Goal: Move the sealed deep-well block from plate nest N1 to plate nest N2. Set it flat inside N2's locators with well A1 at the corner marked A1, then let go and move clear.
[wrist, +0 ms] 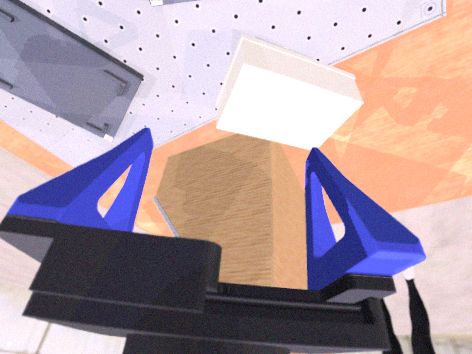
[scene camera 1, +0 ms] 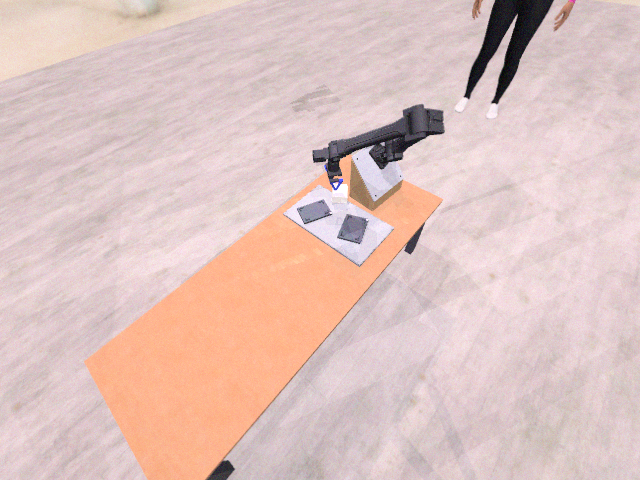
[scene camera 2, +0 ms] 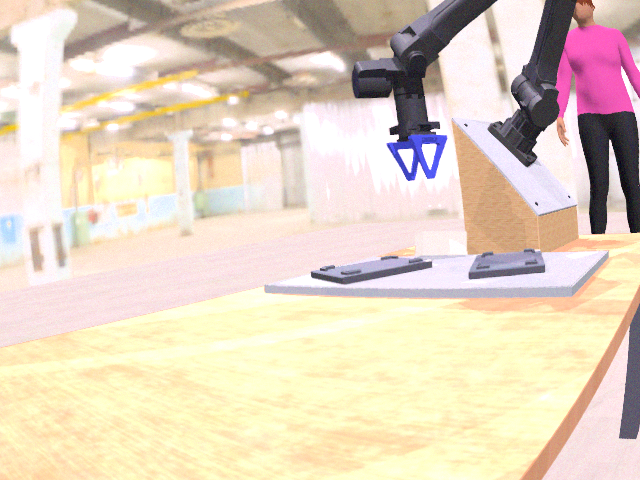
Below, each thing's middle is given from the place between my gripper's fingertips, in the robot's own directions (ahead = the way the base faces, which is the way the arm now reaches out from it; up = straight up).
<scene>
Now: the white block [scene camera 2: 427, 243] 7 cm behind my hand, 1 cm to the right of it and 12 cm below it. The rest, counted from my hand: grey perforated plate [scene camera 2: 448, 278] 9 cm ahead, 9 cm to the left, 15 cm below.
</scene>
